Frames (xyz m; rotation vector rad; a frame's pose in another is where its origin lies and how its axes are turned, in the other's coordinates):
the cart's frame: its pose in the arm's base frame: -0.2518 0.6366 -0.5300 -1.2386 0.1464 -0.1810
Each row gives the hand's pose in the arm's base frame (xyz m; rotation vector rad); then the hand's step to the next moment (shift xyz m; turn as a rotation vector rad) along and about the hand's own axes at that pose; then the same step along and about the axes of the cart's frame.
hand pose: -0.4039 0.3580 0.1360 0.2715 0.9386 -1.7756
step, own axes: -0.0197 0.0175 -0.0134 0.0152 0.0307 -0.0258
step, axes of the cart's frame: 0.0153 0.0130 0.0217 0.0136 0.0401 -0.0066
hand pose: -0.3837 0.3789 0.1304 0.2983 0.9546 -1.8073
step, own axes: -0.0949 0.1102 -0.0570 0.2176 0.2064 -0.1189
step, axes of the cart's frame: 0.1039 0.0657 0.0964 0.0790 0.2616 -0.1714
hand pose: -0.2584 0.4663 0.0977 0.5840 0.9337 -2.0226
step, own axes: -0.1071 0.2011 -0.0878 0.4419 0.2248 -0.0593
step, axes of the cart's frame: 0.2185 0.0867 0.0659 0.0034 0.3192 -0.3839
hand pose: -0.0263 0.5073 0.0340 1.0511 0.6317 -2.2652
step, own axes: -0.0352 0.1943 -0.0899 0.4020 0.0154 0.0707
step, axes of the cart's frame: 0.2068 0.0430 -0.0496 -0.1972 0.1982 -0.2978
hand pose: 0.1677 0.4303 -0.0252 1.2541 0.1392 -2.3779
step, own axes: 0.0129 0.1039 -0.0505 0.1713 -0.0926 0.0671
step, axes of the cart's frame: 0.0931 0.0046 -0.0694 -0.1701 0.0954 -0.0662
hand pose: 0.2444 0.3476 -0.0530 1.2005 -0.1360 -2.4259
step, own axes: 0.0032 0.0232 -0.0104 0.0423 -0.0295 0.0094
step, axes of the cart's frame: 0.0184 -0.0035 -0.0175 -0.0401 0.0318 -0.0114
